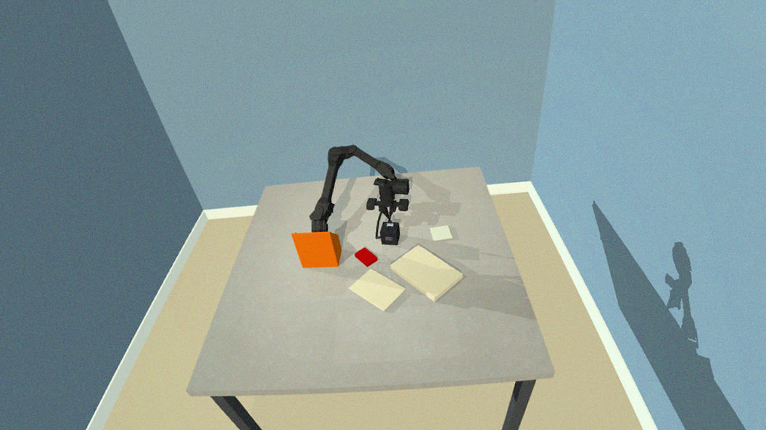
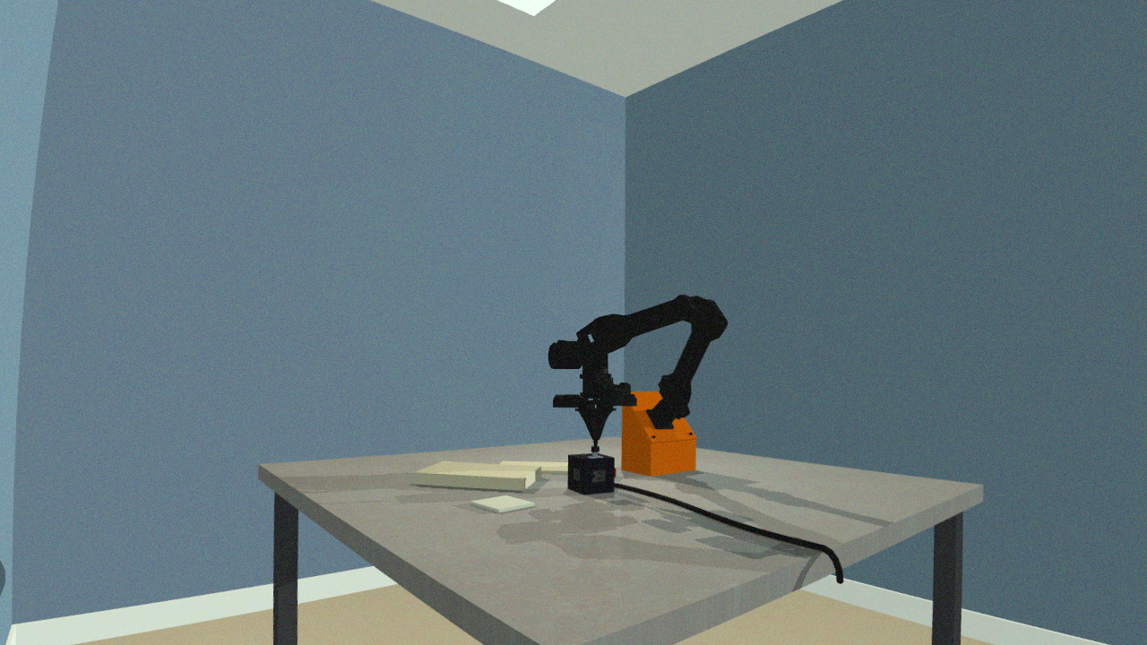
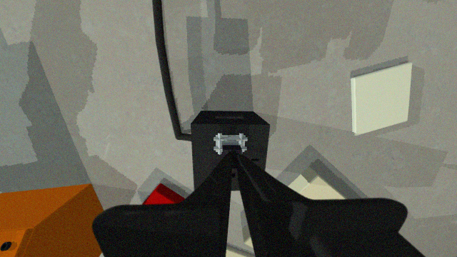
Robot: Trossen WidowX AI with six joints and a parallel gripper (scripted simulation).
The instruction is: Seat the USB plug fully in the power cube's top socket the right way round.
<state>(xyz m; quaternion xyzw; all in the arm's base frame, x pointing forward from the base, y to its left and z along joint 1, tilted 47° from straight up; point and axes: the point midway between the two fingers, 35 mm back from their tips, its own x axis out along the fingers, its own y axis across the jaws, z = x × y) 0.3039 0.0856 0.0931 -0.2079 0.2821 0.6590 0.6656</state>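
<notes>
Right now the silver-framed usb socket is 4 cm below my gripper tip. Round my gripper tip: usb plug (2 cm below); then small cream tile (24 cm ahead, 11 cm below, 1 cm to the left); then red block (15 cm to the right, 11 cm behind, 10 cm below).
</notes>
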